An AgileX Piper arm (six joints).
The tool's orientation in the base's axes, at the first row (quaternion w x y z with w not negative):
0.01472 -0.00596 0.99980 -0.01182
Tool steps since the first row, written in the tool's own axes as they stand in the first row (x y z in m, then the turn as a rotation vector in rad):
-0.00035 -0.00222 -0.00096 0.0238 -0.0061 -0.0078
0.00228 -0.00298 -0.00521 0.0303 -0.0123 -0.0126
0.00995 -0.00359 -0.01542 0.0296 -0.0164 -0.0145
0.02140 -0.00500 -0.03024 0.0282 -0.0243 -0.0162
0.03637 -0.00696 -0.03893 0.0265 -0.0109 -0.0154
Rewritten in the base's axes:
0.00035 -0.00219 0.00102 -0.0239 -0.0062 0.0072
-0.00240 -0.00288 0.00521 -0.0305 -0.0124 0.0120
-0.01036 -0.00335 0.01520 -0.0298 -0.0164 0.0140
-0.02223 -0.00455 0.02971 -0.0284 -0.0243 0.0159
-0.03742 -0.00649 0.03800 -0.0268 -0.0109 0.0149

